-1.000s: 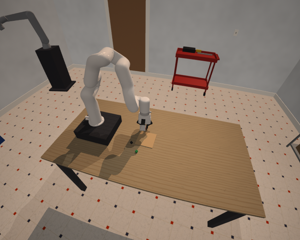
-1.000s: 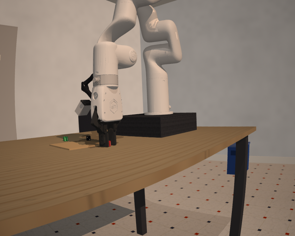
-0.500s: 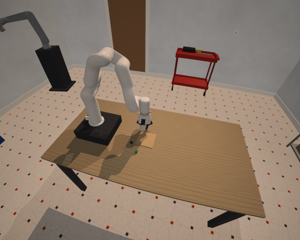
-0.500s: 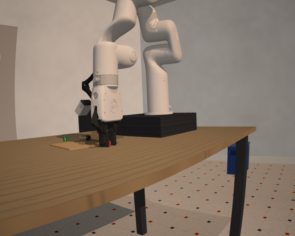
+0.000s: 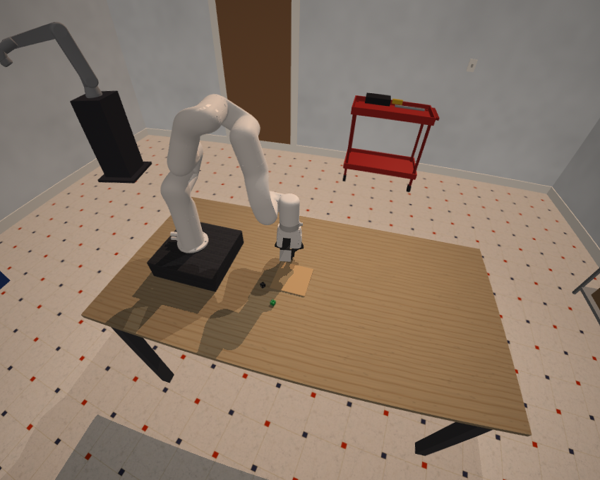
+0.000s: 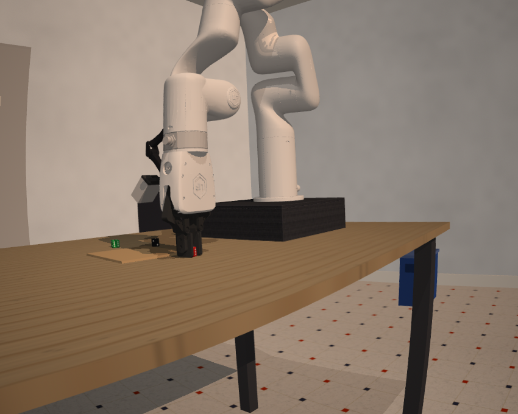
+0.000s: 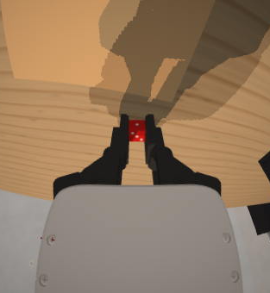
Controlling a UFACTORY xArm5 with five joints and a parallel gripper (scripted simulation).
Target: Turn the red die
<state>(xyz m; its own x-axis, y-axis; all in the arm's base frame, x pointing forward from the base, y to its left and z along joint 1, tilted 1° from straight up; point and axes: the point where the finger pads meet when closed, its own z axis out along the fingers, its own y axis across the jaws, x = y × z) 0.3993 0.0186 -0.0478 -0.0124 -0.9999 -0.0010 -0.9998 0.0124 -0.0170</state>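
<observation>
The tan mat lies 20 mm ahead of my hand, 110 mm to the right of it and 20 mm below it. Round my hand: black die 90 mm behind, 160 mm to the right, 10 mm below; then green die 40 mm behind, 240 mm to the right, 10 mm below; then red die 10 mm below.
</observation>
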